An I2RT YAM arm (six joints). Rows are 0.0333 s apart.
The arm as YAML. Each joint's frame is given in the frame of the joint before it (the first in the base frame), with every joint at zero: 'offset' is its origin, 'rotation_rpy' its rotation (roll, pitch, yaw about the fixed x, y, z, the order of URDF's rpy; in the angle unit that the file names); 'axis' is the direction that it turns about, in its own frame. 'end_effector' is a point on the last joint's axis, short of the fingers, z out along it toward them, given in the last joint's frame.
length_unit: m
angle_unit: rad
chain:
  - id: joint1
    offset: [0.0, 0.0, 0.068]
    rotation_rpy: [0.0, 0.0, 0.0]
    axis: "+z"
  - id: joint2
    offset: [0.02, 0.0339, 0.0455]
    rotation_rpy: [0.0, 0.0, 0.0]
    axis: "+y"
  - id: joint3
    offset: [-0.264, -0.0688, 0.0]
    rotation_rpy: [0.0, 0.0, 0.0]
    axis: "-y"
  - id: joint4
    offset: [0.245, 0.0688, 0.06]
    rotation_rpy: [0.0, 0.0, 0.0]
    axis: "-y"
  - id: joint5
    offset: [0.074, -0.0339, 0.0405]
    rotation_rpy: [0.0, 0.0, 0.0]
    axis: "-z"
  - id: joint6
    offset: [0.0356, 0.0, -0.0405]
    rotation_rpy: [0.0, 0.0, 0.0]
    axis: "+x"
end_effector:
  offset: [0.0, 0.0, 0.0]
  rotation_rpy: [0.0, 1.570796, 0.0]
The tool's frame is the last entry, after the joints.
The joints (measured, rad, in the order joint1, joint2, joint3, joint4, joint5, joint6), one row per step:
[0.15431 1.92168 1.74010 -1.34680 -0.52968 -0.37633]
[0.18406 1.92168 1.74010 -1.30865 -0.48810 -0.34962]
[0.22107 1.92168 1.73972 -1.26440 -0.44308 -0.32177]
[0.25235 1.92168 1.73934 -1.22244 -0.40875 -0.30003]
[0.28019 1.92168 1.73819 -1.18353 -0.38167 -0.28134]
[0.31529 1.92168 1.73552 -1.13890 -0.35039 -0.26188]
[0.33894 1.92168 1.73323 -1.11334 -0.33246 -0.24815]
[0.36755 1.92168 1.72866 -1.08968 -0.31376 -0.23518]
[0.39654 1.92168 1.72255 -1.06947 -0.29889 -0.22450]
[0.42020 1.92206 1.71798 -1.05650 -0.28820 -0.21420]
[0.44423 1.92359 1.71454 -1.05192 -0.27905 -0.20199]
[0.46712 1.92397 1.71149 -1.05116 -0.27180 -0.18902]
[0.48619 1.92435 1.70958 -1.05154 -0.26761 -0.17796]
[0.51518 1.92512 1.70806 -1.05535 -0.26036 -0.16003]
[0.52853 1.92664 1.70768 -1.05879 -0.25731 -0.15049]
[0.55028 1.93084 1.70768 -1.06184 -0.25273 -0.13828]
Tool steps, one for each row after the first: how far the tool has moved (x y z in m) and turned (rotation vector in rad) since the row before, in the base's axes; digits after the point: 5 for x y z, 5 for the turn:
[0.00185 0.01014 -0.00047 -0.03526 -0.03152 0.00391]
[0.00153 0.01296 -0.00034 -0.03506 -0.03921 0.00764]
[0.00137 0.01135 0.00005 -0.02259 -0.03898 0.00672]
[0.00097 0.01037 0.00009 -0.01458 -0.03565 0.00590]
[0.00021 0.01317 -0.00006 -0.01502 -0.04121 0.01041]
[-0.00067 0.00888 -0.00015 -0.00730 -0.02219 0.00657]
[-0.00200 0.01055 -0.00079 -0.00852 -0.01910 0.01164]
[-0.00290 0.01060 -0.00125 -0.00640 -0.01429 0.01492]
[-0.00287 0.00855 -0.00113 -0.00463 -0.00749 0.01104]
[-0.00370 0.00843 -0.00149 -0.00626 0.00130 0.01008]
[-0.00420 0.00777 -0.00105 -0.00553 0.00419 0.00880]
[-0.00370 0.00643 -0.00074 -0.00328 0.00463 0.00764]
[-0.00598 0.00952 -0.00091 -0.00674 0.00860 0.01031]
[-0.00282 0.00435 -0.00081 -0.00408 0.00663 0.00364]
[-0.00423 0.00731 -0.00171 -0.00618 0.00834 0.00912]

